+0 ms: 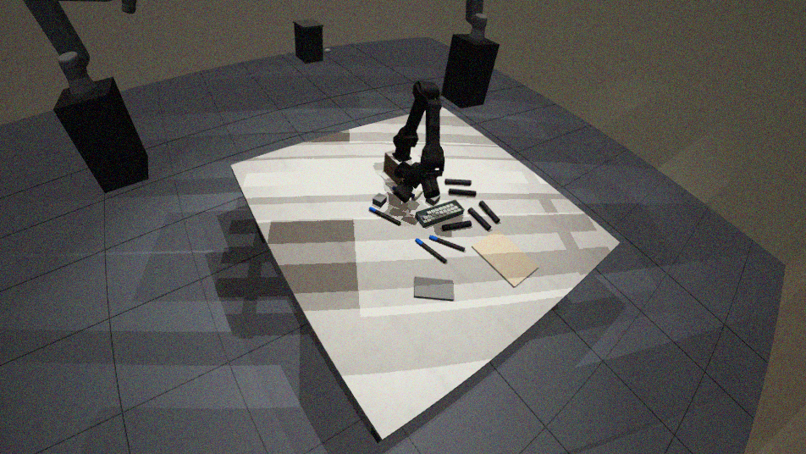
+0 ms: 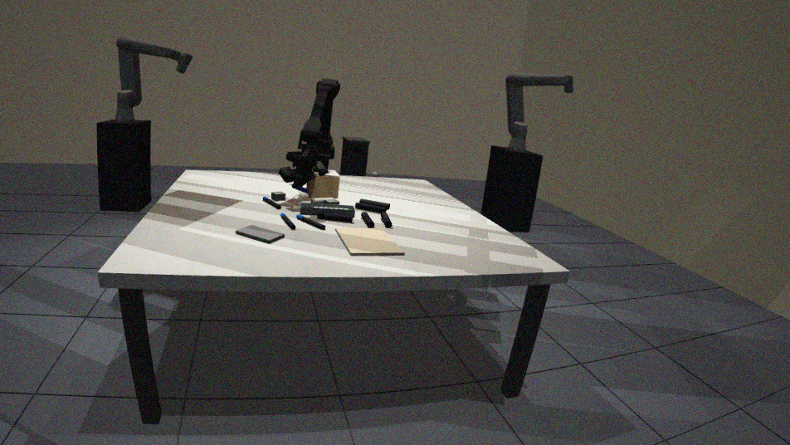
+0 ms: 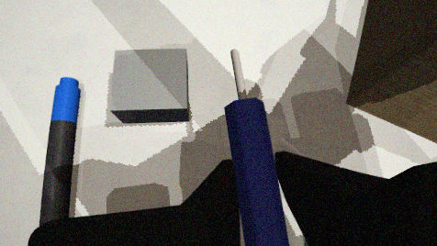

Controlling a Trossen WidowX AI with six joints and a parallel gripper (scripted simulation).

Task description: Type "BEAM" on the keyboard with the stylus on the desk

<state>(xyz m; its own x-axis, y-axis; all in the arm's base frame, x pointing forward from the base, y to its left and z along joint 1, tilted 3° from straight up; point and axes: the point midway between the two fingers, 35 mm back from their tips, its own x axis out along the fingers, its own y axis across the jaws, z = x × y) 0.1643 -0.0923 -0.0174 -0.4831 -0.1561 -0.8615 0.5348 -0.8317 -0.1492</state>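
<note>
Now: gripper tip 1 cm to the left of the stylus and 1 cm past it. Round my gripper tip: stylus tip: 4 cm behind, 3 cm to the right; grey pad: 42 cm ahead, 12 cm to the right, 5 cm below; grey cube: 7 cm to the right, 4 cm below, 3 cm behind.
</note>
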